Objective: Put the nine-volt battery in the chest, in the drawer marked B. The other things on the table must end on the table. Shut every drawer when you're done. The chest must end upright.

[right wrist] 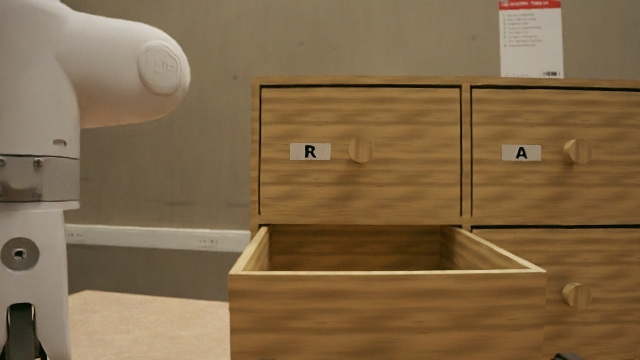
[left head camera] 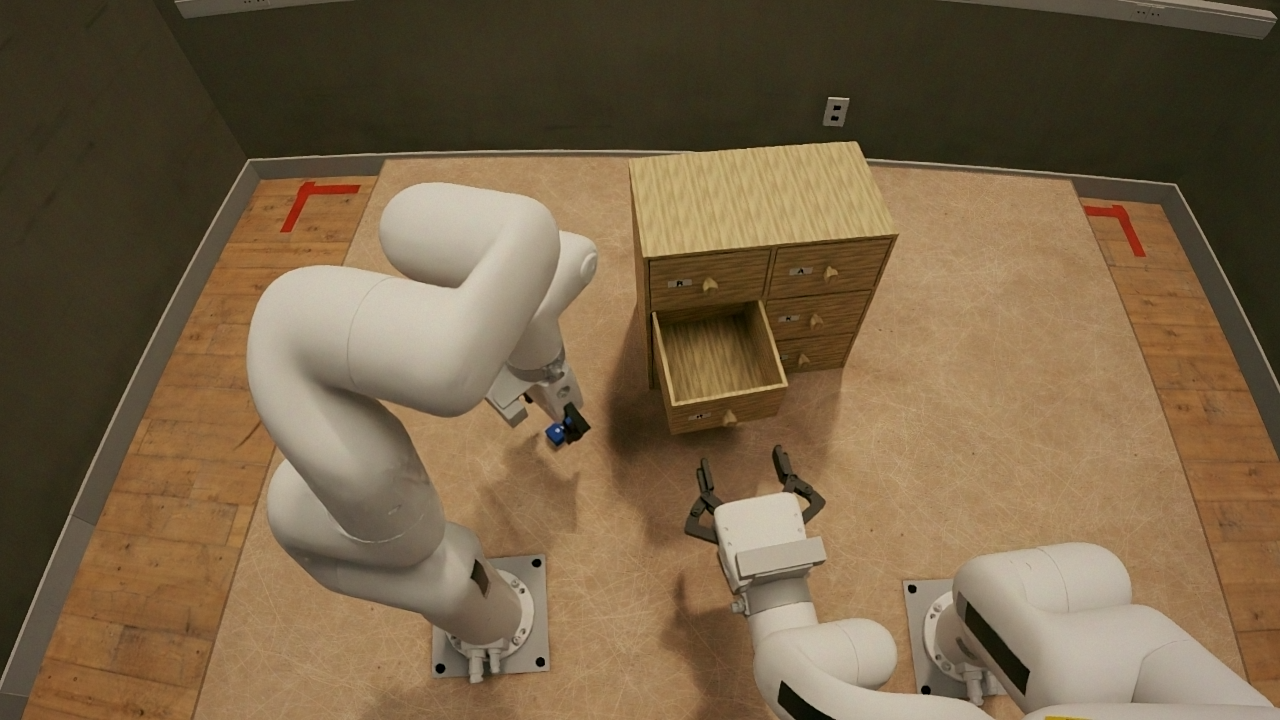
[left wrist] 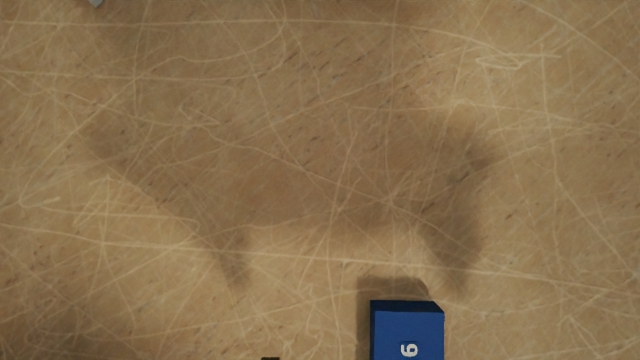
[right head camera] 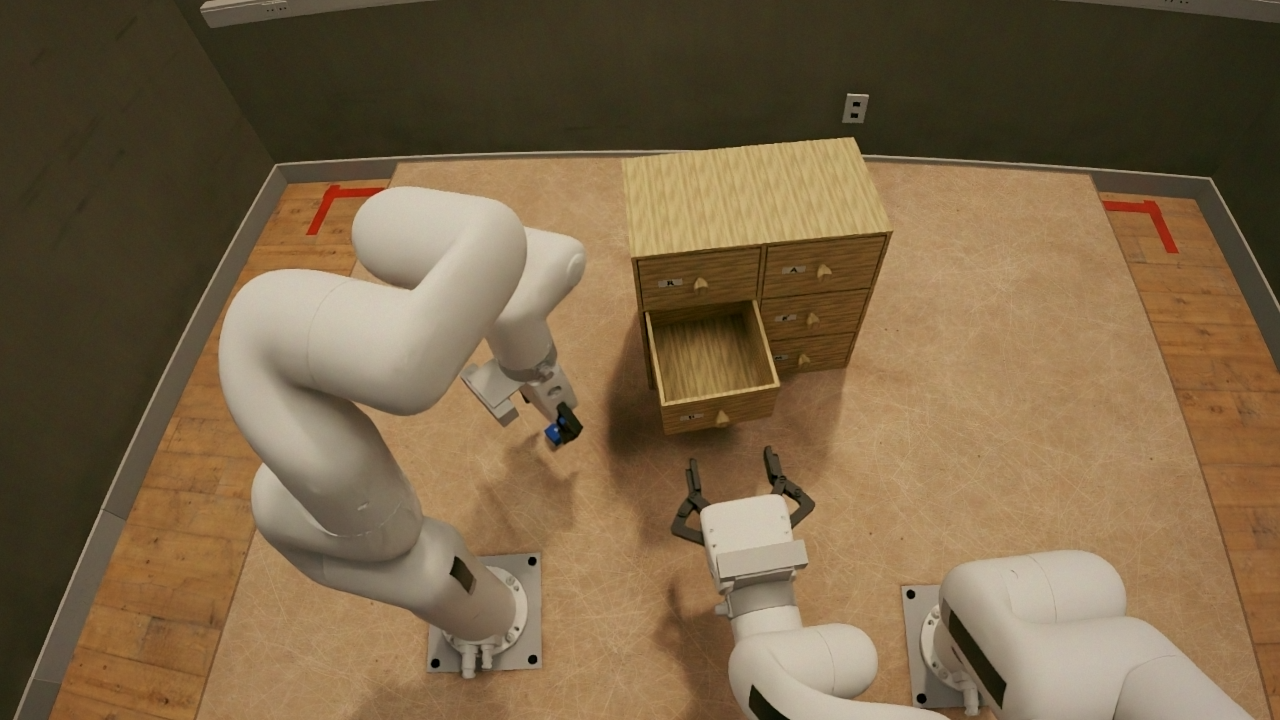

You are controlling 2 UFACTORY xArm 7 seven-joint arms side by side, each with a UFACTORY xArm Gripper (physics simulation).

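Places are measured from the left arm's base along level axes (x up, y right, z ahead), in metres.
Pixels of known places: left gripper, fingertip midpoint: [left head camera: 555, 416] [right head camera: 552, 416]; right gripper, fingertip midpoint: [left head camera: 739, 455] [right head camera: 729, 456]; left arm's base, origin of the base link: [left head camera: 489, 615] [right head camera: 484, 611]; right arm's base, origin of the base link: [left head camera: 966, 636].
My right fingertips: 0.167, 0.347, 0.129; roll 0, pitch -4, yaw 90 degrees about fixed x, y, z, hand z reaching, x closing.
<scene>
Ahead of a thing's pixels: the offset from my right fingertips to its top centre, as dx, dy, dz. "*": to the spot under its first point.
The blue nine-volt battery @(-0.150, -0.232, +0.141) [left head camera: 555, 435] [right head camera: 554, 435] [left wrist: 407, 335] lies on the table left of the chest, partly hidden by a finger in the head views. My left gripper [left head camera: 571, 428] [right head camera: 563, 428] points down close over it; its shadow in the left wrist view shows spread fingers. The wooden chest @(+0.151, +0.064, +0.290) [left head camera: 760, 197] [right head camera: 756, 192] [right wrist: 466, 150] stands upright. Its middle-left drawer @(* +0.012, -0.008, +0.069) [left head camera: 725, 402] [right head camera: 718, 400] [right wrist: 385, 310] is pulled out and empty; its label is too small to read surely. My right gripper [left head camera: 742, 458] [right head camera: 730, 459] is open and empty before that drawer.
Drawer R @(+0.142, -0.014, +0.278) [left head camera: 680, 295] [right head camera: 671, 295] [right wrist: 310, 190] and drawer A @(+0.142, +0.143, +0.280) [left head camera: 827, 284] [right head camera: 823, 284] [right wrist: 525, 195] are shut at the top. The right column's lower drawers look shut. The bottom-left drawer is hidden by the open one. The left arm stands left of the chest.
</scene>
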